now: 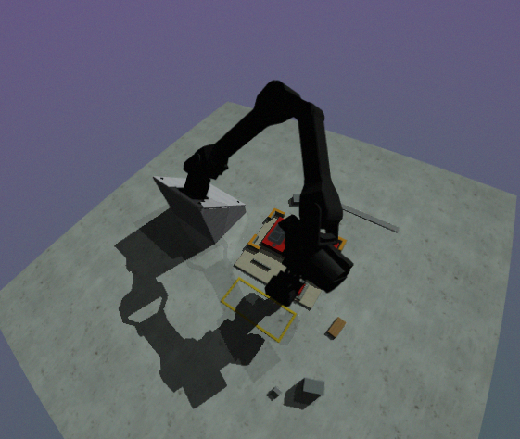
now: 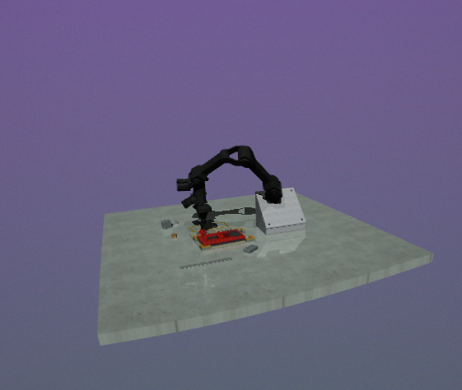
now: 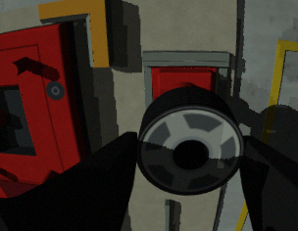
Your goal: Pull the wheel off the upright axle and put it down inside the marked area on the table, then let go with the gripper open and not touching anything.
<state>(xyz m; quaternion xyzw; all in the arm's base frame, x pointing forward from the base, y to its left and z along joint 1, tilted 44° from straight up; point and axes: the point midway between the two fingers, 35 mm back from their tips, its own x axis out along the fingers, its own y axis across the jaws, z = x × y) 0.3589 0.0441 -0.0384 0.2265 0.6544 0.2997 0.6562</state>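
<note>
Right now the grey base board is 90 mm to the left of my gripper tip, 70 mm behind it and 60 mm below it. From my gripper tip the other things lie so: brown block: 140 mm ahead, 60 mm below, 20 mm to the right; then long grey bar: 330 mm to the left, 70 mm below, 40 mm ahead.
</note>
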